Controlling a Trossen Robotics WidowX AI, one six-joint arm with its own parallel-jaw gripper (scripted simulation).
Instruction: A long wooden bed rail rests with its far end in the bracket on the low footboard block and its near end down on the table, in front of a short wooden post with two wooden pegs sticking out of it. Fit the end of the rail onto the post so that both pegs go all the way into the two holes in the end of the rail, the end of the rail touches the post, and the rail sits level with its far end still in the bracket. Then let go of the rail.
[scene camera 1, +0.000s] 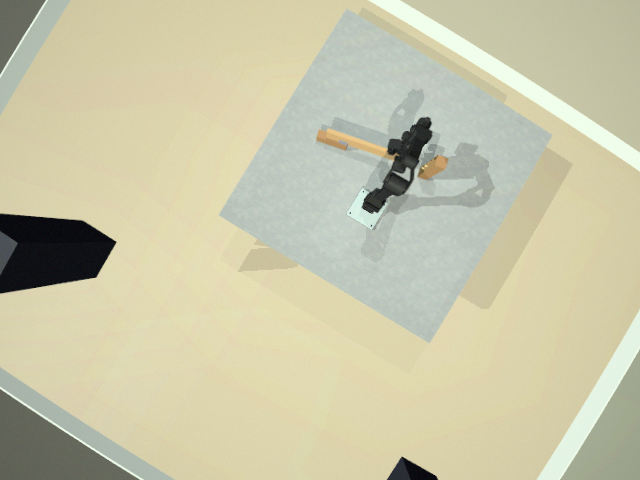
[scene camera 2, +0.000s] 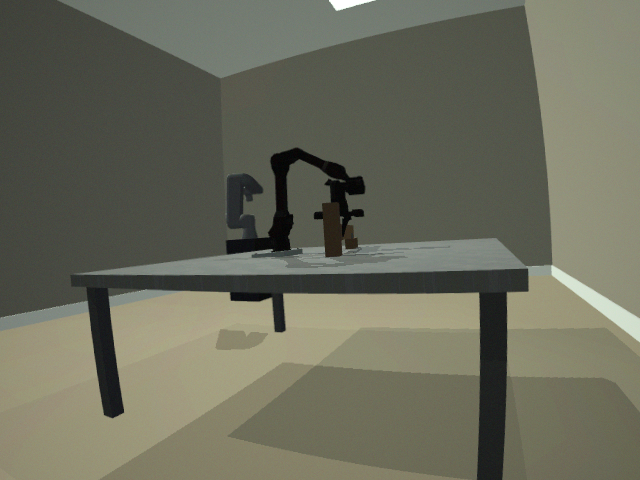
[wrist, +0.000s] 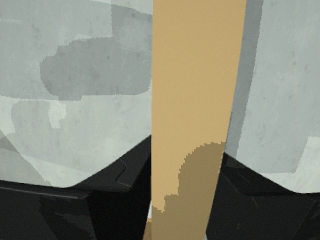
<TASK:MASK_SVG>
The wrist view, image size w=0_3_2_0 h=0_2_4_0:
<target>my gripper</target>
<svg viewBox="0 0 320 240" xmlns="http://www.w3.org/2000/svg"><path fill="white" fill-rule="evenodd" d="M224 151L223 163L221 163L220 173L217 176L211 216L209 216L207 231L205 231L207 240L320 240L319 192L299 193L289 191L283 185L276 184L275 181L267 179L261 173L259 175L259 173L252 171L247 165L241 164L239 160L233 159L232 156L229 156ZM152 135L145 137L143 141L140 141L139 144L129 149L127 153L124 153L123 157L120 157L119 160L116 159L113 163L101 169L100 172L97 172L96 175L91 175L88 179L69 188L45 187L45 185L12 183L9 180L0 180L0 240L143 240L145 227L147 227L149 204L151 204Z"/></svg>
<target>wooden bed rail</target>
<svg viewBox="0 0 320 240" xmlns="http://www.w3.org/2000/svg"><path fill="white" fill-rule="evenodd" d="M152 0L151 239L204 240L204 233L207 231L209 216L211 216L217 176L219 176L221 163L223 163L229 120L231 120L232 100L237 80L237 65L239 65L241 41L243 41L245 5L247 5L247 1Z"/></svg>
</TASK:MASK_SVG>
